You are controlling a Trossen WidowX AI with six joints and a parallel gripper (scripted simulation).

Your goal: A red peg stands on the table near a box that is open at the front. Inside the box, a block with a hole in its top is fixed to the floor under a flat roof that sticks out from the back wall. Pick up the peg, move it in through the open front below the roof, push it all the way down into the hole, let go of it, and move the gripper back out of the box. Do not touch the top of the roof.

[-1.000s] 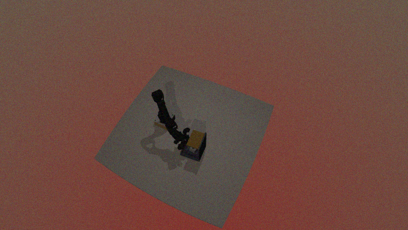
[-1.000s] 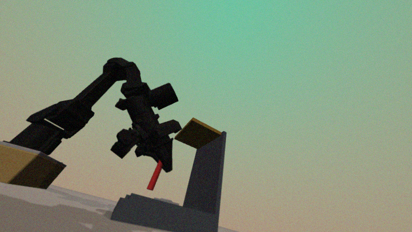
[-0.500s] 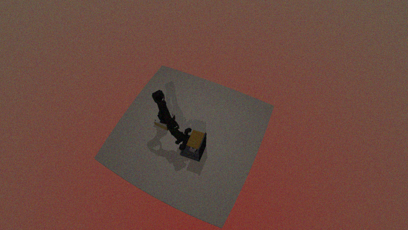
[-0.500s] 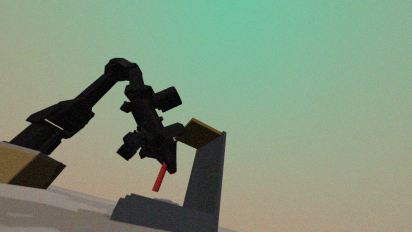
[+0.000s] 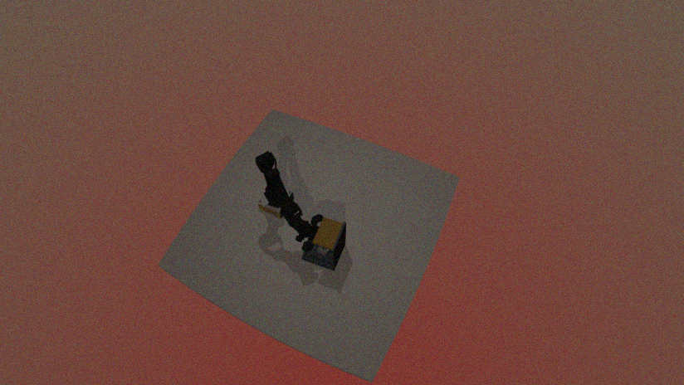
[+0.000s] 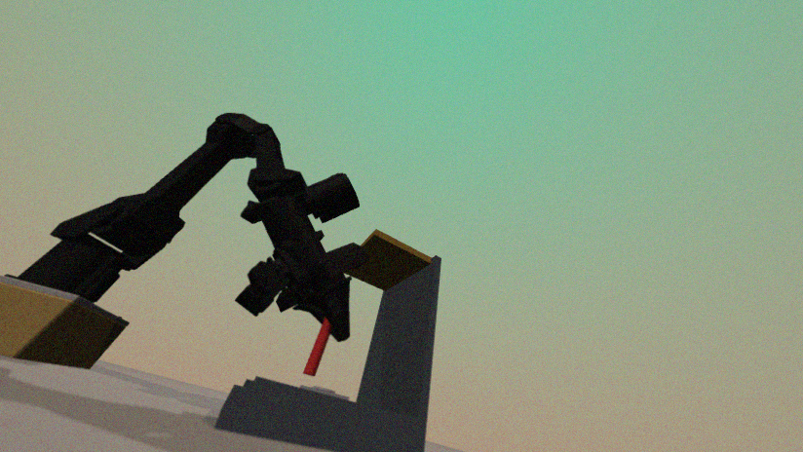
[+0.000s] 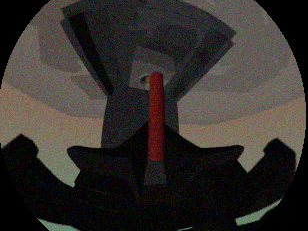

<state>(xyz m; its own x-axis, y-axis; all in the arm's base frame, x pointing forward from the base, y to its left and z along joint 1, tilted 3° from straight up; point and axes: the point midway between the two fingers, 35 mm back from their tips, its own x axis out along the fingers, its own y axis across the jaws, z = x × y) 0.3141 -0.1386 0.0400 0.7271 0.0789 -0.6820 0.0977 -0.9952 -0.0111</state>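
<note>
Right now the back wall is 7 cm ahead of my gripper tip, 1 cm to the right of it and 2 cm above it. From my gripper tip the other things lie so: red peg (3 cm behind, 1 cm below); yellow roof (2 cm ahead, 1 cm to the right, 12 cm above).
</note>
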